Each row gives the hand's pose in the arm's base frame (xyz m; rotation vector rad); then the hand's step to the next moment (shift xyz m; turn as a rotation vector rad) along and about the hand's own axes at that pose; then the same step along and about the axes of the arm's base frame.
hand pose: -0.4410 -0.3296 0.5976 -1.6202 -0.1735 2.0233
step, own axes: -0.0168 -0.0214 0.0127 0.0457 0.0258 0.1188
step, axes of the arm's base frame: -0.0027 0.0129 0.0270 -0.1257 0.0269 -0.0184
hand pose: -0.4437 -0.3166 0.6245 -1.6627 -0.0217 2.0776
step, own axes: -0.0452 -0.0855 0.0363 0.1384 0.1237 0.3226
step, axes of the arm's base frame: 0.0033 0.0691 0.0767 -0.3624 0.0309 -0.0791
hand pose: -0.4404 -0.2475 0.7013 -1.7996 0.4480 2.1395
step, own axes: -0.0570 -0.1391 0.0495 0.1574 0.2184 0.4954
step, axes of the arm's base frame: 0.0247 0.1449 0.0588 -0.5596 0.0199 -0.0661
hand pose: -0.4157 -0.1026 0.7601 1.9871 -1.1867 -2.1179
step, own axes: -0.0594 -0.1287 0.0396 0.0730 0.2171 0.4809
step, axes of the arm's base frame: 0.0391 0.1406 -0.0189 -0.5299 0.0541 0.0066
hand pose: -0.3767 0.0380 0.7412 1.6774 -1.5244 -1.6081
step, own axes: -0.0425 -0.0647 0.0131 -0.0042 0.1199 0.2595
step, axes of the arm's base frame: 0.0266 0.0640 -0.0369 -0.2771 0.0651 0.0268
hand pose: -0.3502 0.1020 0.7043 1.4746 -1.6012 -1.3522
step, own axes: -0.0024 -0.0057 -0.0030 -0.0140 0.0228 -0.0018
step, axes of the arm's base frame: 0.0054 0.0021 -0.0038 -0.0037 0.0100 0.0246
